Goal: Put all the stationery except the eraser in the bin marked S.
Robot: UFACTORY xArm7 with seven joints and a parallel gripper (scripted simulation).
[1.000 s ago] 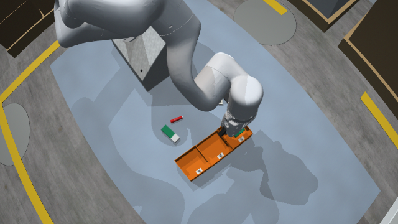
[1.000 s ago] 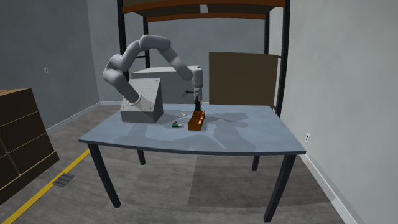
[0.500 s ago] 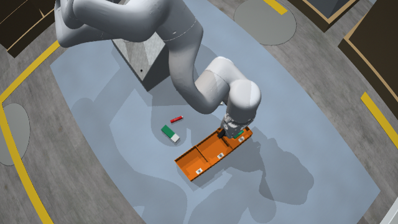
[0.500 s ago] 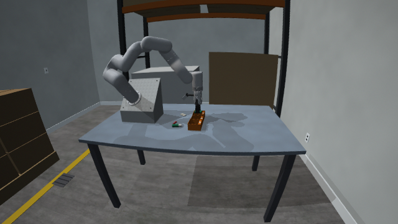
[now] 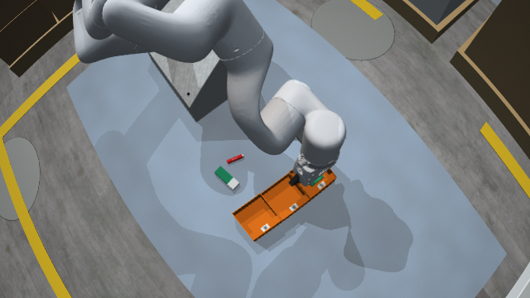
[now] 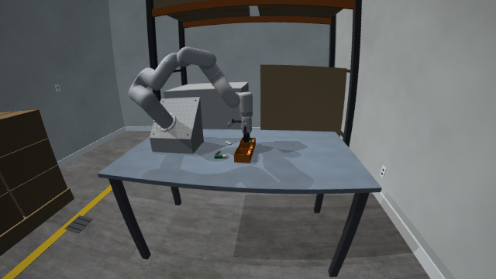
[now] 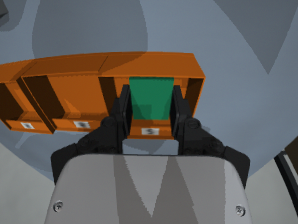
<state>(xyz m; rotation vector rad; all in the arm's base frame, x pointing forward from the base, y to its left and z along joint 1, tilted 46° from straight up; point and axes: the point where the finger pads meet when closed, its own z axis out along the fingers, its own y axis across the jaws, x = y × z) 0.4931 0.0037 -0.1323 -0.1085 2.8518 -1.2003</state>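
The green block lies 2 cm below my hand. Also, from my hand: dotted domino (13 cm behind, 4 cm below, 3 cm to the left); orange bin (8 cm to the right, 3 cm below, 1 cm ahead); grey sharpener (3 cm below).
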